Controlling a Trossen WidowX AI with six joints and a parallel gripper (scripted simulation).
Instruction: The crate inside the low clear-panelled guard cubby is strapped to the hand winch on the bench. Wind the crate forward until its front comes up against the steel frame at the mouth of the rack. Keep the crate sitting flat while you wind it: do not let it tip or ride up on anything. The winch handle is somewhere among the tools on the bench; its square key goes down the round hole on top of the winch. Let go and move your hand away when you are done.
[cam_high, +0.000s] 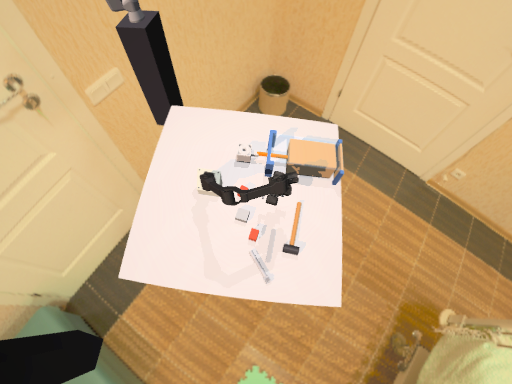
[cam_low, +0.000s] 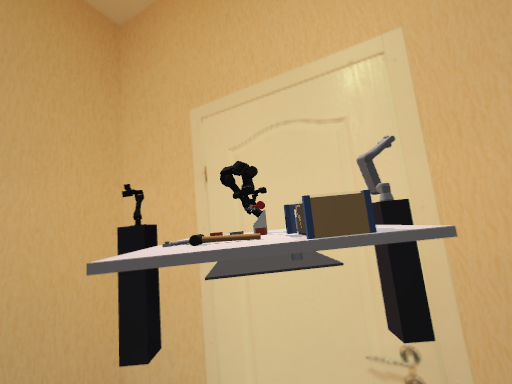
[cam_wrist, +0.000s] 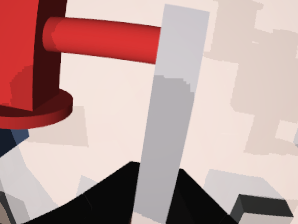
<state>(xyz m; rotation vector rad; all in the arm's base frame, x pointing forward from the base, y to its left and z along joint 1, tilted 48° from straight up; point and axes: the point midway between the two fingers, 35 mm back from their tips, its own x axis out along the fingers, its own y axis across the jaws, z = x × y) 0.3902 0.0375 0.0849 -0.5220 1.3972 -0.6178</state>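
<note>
My gripper tip is now 50 mm short of the red knob, 30 mm to the right of it and 10 mm below it. Round my gripper tip: grey bar: 40 mm ahead, 270 mm to the right, 160 mm below; then grey block: 160 mm behind, 120 mm to the right, 140 mm below; then winch handle: 10 mm ahead, 10 mm to the left, 10 mm above.
</note>
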